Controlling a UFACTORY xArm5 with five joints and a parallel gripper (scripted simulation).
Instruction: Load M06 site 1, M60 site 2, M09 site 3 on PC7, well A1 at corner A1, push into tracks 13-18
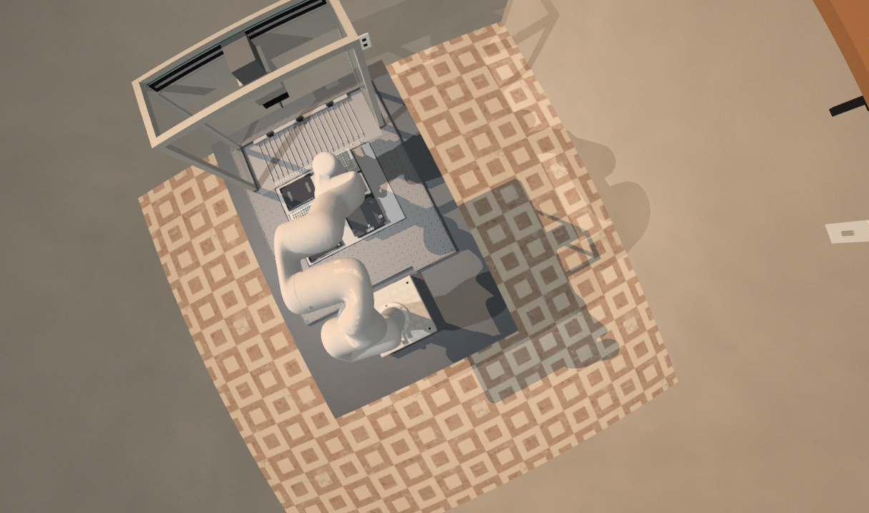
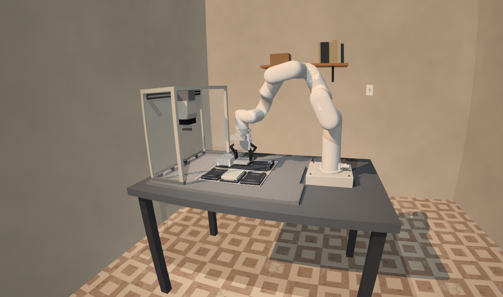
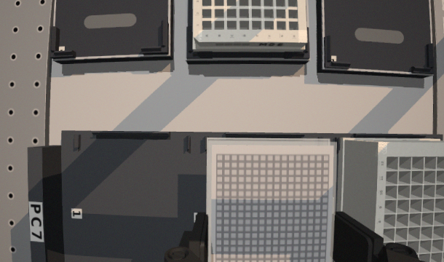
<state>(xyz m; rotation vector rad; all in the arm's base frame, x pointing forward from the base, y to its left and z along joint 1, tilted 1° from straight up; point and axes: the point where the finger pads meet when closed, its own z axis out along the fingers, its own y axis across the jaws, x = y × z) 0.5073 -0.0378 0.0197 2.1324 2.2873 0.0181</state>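
Now: the plate carrier PC7 10 mm behind my hand and 30 mm below it. The rest, counted from my hand: white plate: 30 mm behind, 190 mm to the left, 30 mm below; then deep-well block M09: 100 mm ahead, 10 mm to the left, 20 mm below; then plate nest S3: 80 mm ahead, 190 mm to the left, 40 mm below.
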